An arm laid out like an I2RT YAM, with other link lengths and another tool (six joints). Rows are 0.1 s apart.
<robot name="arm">
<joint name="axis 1" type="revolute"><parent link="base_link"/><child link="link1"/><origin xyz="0 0 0.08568" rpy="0 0 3.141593"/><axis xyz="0 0 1"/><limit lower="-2.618" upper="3.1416"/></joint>
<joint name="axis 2" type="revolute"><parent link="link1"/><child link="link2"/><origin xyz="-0.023 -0.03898 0.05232" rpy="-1.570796 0 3.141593"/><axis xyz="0 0 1"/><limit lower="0" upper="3.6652"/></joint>
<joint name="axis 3" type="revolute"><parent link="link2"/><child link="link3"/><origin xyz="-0.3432 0 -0.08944" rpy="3.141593 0 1.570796"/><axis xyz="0 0 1"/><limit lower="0" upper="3.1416"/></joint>
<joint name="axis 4" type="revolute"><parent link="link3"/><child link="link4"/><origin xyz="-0.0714 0.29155 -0.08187" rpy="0 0 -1.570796"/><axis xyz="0 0 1"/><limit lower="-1.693" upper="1.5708"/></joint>
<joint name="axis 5" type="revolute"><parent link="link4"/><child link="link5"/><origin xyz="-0.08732 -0.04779 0.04" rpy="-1.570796 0 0"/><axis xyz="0 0 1"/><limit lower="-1.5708" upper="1.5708"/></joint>
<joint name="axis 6" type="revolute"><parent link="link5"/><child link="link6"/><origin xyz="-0.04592 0 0.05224" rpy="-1.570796 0 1.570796"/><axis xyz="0 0 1"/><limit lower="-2.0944" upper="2.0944"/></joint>
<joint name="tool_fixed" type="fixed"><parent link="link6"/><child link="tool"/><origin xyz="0.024 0.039 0.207" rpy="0 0.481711 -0.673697"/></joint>
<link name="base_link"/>
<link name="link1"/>
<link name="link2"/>
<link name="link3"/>
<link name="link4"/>
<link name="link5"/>
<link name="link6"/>
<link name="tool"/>
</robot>
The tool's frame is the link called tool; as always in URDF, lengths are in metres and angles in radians.
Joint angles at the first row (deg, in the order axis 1, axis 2, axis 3, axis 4, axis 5, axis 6):
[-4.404 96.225 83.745 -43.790 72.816 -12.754]
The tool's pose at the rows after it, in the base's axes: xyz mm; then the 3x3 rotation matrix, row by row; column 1 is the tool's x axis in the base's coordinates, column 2 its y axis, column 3 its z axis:
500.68 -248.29 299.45; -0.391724 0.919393 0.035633; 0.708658 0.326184 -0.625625; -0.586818 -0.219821 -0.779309
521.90 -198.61 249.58; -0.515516 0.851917 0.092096; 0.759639 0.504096 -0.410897; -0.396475 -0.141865 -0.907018
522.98 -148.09 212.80; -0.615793 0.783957 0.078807; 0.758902 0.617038 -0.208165; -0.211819 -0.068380 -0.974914
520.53 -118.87 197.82; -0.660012 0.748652 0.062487; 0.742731 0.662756 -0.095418; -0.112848 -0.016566 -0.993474
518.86 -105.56 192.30; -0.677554 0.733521 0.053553; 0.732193 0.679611 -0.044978; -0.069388 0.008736 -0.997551
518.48 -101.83 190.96; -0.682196 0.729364 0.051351; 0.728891 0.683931 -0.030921; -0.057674 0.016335 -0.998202
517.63 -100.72 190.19; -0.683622 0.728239 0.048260; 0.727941 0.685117 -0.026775; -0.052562 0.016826 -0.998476
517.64 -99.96 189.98; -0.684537 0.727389 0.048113; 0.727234 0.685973 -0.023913; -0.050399 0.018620 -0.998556
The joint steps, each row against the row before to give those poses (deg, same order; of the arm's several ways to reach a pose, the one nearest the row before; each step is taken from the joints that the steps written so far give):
[0.240 0.022 0.000 -0.262 -12.939 -0.022]
[0.000 0.000 0.000 -2.514 -16.174 0.022]
[0.001 0.000 0.000 -3.760 -13.114 0.001]
[-0.001 0.000 -0.001 -1.879 -6.929 0.000]
[0.000 -0.001 0.000 -0.809 -3.060 -0.001]
[0.000 0.002 0.002 -0.196 -0.853 0.000]
[0.000 -0.002 -0.002 -0.197 -0.240 0.000]
[-0.001 0.000 0.001 -0.022 -0.175 0.000]

